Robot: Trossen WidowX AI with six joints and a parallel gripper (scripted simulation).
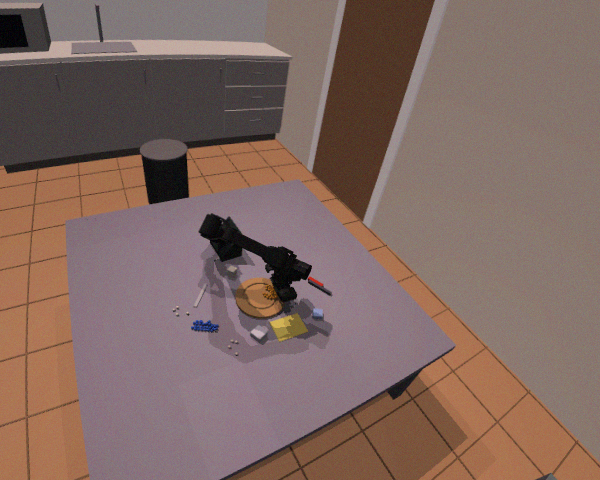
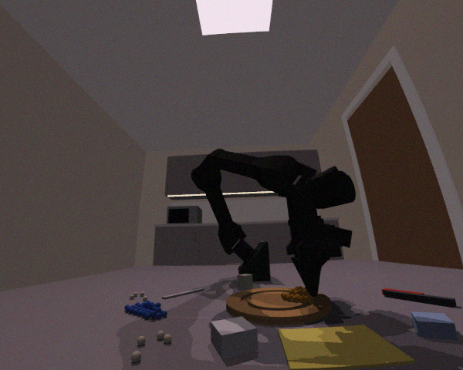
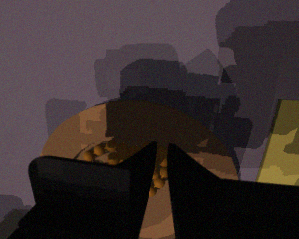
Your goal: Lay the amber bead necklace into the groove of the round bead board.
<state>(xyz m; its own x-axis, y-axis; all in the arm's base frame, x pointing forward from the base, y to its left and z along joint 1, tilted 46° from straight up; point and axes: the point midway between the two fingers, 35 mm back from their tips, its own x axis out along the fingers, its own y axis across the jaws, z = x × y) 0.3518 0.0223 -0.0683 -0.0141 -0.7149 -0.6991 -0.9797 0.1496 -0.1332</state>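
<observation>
Now: the round wooden bead board 3 cm behind my gripper tip, 6 cm to the right of it and 1 cm below it. The rest, counted from my gripper tip: blue block: 15 cm ahead, 9 cm to the left, 1 cm below; red-and-black tool: 2 cm ahead, 19 cm to the left, 2 cm below; yellow pad: 14 cm ahead, 4 cm to the right, 2 cm below.
</observation>
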